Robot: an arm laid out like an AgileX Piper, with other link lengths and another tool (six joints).
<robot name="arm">
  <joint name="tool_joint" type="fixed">
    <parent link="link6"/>
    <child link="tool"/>
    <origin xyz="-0.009 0.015 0.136" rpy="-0.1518 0 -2.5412"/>
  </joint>
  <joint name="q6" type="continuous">
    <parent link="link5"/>
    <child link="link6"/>
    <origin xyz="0 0.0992 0" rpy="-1.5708 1.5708 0"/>
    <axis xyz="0 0 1"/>
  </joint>
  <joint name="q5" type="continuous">
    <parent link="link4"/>
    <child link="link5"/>
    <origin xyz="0 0 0" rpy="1.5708 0 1.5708"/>
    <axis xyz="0 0 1"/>
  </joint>
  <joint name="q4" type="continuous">
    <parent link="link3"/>
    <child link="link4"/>
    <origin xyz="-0.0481 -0.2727 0" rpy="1.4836 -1.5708 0"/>
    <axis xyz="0 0 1"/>
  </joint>
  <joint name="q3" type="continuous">
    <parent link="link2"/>
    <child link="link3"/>
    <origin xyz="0.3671 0.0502 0" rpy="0 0 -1.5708"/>
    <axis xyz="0 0 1"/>
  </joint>
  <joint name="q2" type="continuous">
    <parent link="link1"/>
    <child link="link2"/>
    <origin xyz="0 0 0" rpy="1.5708 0 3.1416"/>
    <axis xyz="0 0 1"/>
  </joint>
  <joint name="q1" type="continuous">
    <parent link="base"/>
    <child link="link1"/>
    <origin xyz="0 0 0.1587" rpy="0 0 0"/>
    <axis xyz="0 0 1"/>
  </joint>
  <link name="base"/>
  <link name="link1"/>
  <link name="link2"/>
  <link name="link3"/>
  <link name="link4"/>
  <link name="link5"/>
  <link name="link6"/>
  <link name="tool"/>
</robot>
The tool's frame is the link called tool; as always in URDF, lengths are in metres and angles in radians. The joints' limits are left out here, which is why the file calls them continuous.
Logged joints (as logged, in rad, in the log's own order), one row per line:
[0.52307 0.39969 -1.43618 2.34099 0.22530 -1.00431]
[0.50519 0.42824 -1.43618 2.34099 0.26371 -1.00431]
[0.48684 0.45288 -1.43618 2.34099 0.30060 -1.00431]
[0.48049 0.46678 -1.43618 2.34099 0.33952 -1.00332]
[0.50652 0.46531 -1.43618 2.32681 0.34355 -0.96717]
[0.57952 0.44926 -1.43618 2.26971 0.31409 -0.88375]
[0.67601 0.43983 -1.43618 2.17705 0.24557 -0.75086]
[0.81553 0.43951 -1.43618 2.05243 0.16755 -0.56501]
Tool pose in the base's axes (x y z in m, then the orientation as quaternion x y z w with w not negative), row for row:
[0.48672 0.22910 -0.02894 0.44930 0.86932 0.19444 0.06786]
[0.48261 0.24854 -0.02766 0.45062 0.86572 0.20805 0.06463]
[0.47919 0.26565 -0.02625 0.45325 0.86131 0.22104 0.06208]
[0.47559 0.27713 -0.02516 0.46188 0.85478 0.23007 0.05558]
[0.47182 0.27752 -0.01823 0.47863 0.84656 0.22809 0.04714]
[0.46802 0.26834 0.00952 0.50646 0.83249 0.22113 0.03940]
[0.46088 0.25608 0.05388 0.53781 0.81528 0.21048 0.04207]
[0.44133 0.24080 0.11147 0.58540 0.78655 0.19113 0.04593]
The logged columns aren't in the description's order. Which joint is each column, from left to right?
Columns, left to right: q5, q1, q3, q2, q4, q6.
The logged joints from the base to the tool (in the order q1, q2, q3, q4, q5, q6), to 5 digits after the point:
[0.39969 2.34099 -1.43618 0.22530 0.52307 -1.00431]
[0.42824 2.34099 -1.43618 0.26371 0.50519 -1.00431]
[0.45288 2.34099 -1.43618 0.30060 0.48684 -1.00431]
[0.46678 2.34099 -1.43618 0.33952 0.48049 -1.00332]
[0.46531 2.32681 -1.43618 0.34355 0.50652 -0.96717]
[0.44926 2.26971 -1.43618 0.31409 0.57952 -0.88375]
[0.43983 2.17705 -1.43618 0.24557 0.67601 -0.75086]
[0.43951 2.05243 -1.43618 0.16755 0.81553 -0.56501]

